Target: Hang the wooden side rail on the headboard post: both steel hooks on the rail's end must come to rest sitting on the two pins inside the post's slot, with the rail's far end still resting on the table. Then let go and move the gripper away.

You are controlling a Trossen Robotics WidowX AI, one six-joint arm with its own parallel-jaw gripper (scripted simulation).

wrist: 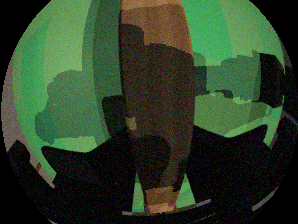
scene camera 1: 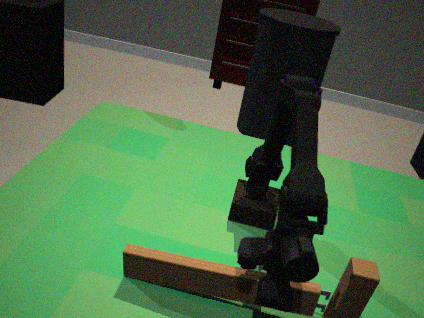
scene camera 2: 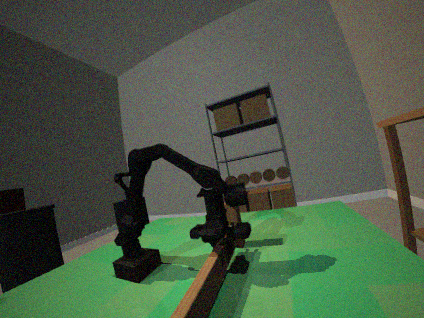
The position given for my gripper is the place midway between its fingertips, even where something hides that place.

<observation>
In view: my gripper (scene camera 1: 267,295) and a wooden side rail (scene camera 1: 225,281).
The wooden side rail also shows in the wrist view (wrist: 156,61). My gripper is seen too in the wrist view (wrist: 154,122) and in scene camera 2 (scene camera 2: 224,256).
</observation>
